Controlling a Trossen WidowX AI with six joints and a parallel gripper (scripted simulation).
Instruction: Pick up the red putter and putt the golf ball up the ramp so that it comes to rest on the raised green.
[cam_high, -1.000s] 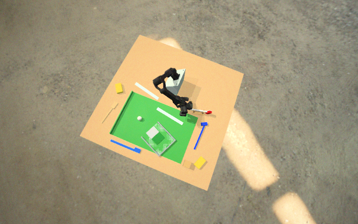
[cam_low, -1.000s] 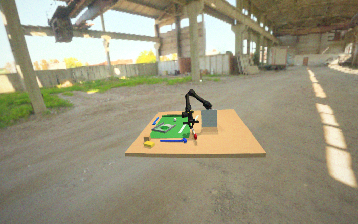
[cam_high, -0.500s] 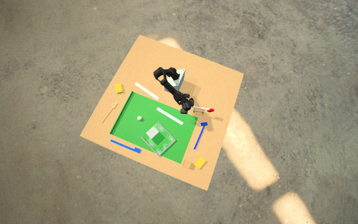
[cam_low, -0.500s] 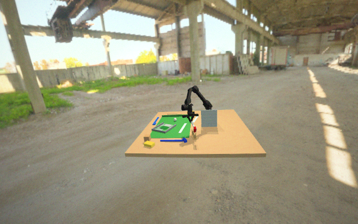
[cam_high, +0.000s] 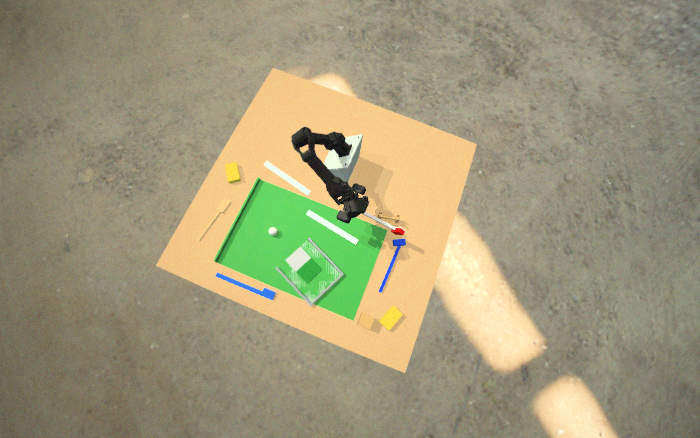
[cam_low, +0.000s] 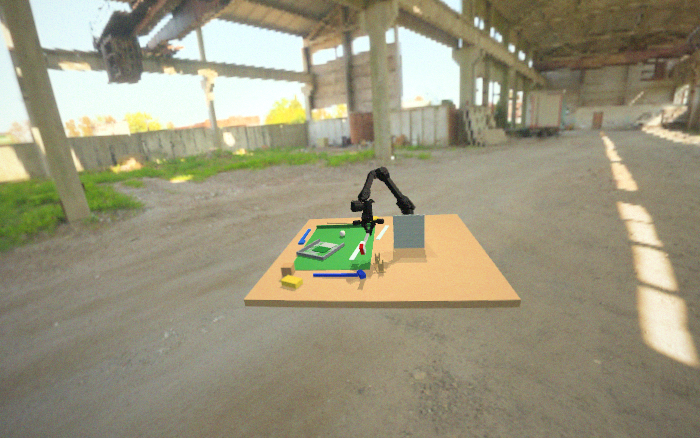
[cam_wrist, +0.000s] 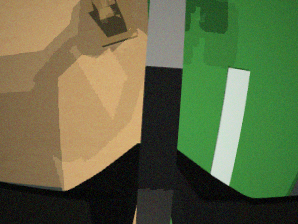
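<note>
My gripper tip is 20 mm short of the red putter, 110 mm to the right of it and 20 mm below it. Also, from my gripper tip: white golf ball 200 mm ahead, 360 mm to the right, 100 mm below; then wooden stand 50 mm behind, 180 mm to the left, 100 mm below; then blue putter 170 mm ahead, 250 mm to the left, 110 mm below.
</note>
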